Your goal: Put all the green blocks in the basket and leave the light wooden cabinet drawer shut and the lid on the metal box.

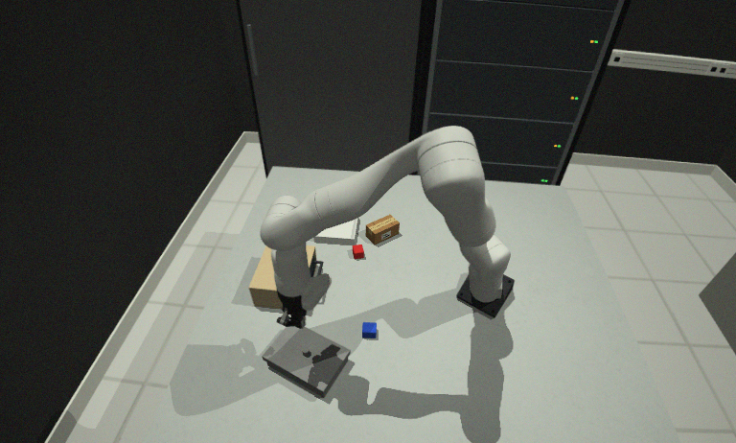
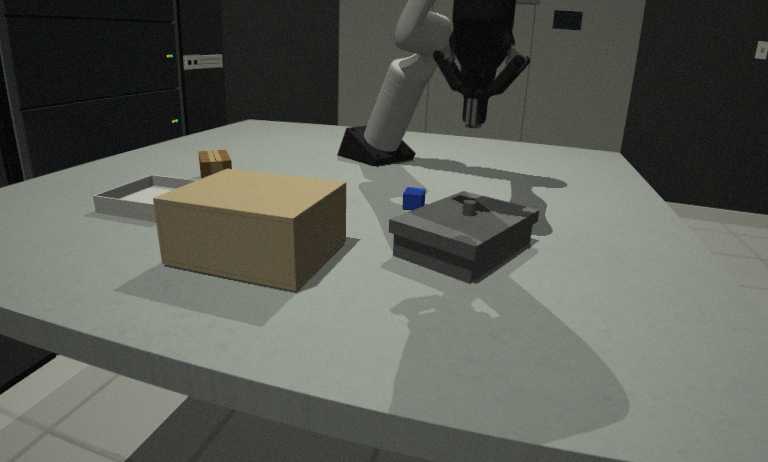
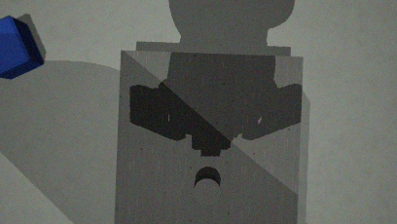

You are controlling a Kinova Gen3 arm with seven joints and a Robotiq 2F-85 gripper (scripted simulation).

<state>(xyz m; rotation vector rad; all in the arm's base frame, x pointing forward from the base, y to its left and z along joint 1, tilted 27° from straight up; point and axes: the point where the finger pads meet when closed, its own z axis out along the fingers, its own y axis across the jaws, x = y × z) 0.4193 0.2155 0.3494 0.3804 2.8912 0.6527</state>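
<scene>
The lid lies 140 mm below my hand. Also, from my hand: light wooden cabinet: 240 mm to the right, 150 mm below, 150 mm ahead; then cabinet drawer: 240 mm to the right, 150 mm below, 130 mm ahead; then red block: 420 mm to the right, 180 mm below, 30 mm behind.
</scene>
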